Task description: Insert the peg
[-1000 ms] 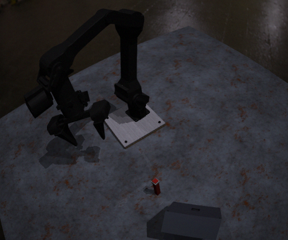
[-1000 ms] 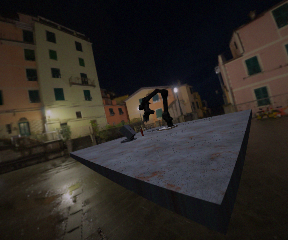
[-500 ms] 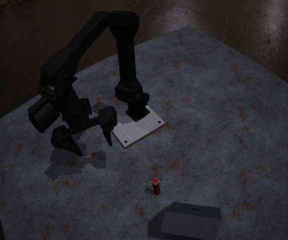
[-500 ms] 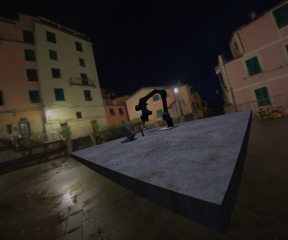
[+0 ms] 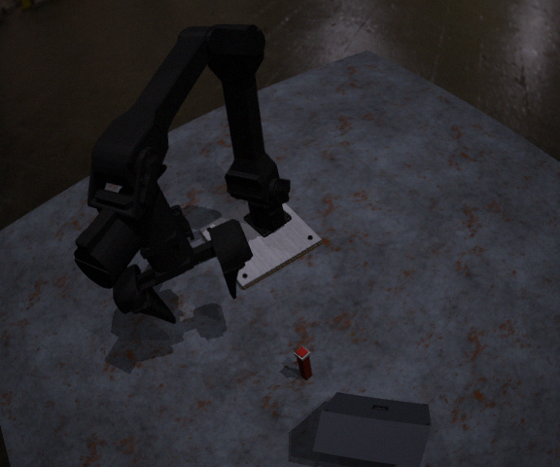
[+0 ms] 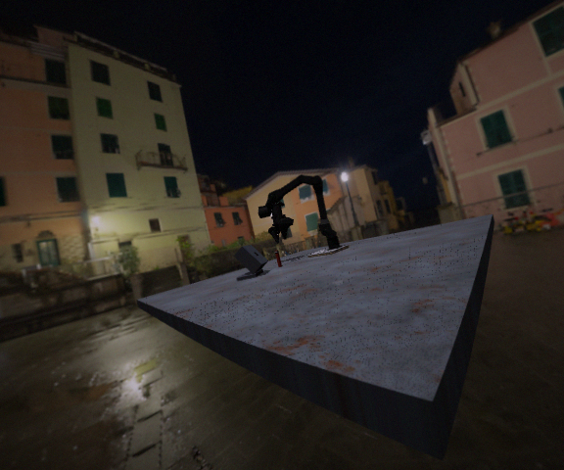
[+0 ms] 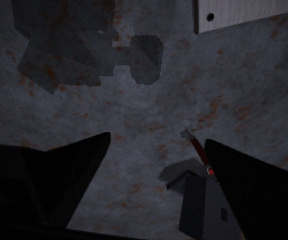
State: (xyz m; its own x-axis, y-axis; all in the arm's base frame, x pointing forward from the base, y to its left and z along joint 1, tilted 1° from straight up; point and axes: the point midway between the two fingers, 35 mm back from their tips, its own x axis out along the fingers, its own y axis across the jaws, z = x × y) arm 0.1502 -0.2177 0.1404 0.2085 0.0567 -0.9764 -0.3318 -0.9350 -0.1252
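My gripper tip is 120 mm short of the red square-sided peg, 70 mm to the right of it and 60 mm above it. Round my gripper tip: grey sloped panel 270 mm ahead, 60 mm to the left, 40 mm below.
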